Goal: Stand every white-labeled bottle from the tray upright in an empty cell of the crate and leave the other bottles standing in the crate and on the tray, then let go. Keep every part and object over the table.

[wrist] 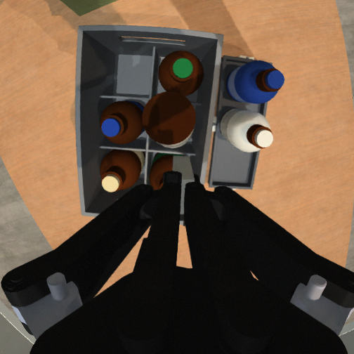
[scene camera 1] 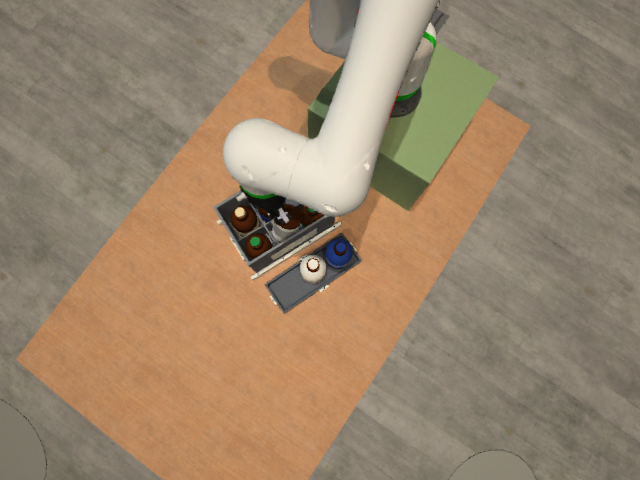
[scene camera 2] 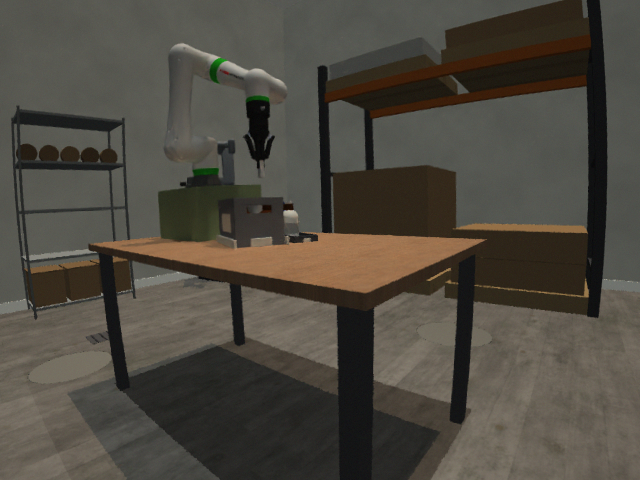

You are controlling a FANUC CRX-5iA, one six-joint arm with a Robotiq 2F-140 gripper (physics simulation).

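Observation:
I see a white-labeled bottle (wrist: 248,130), and with it a white-labeled bottle (wrist: 168,117). My own gripper (scene camera 2: 261,177) is in the scene as well, and the wrist view gives me the gripper (wrist: 180,168) too.

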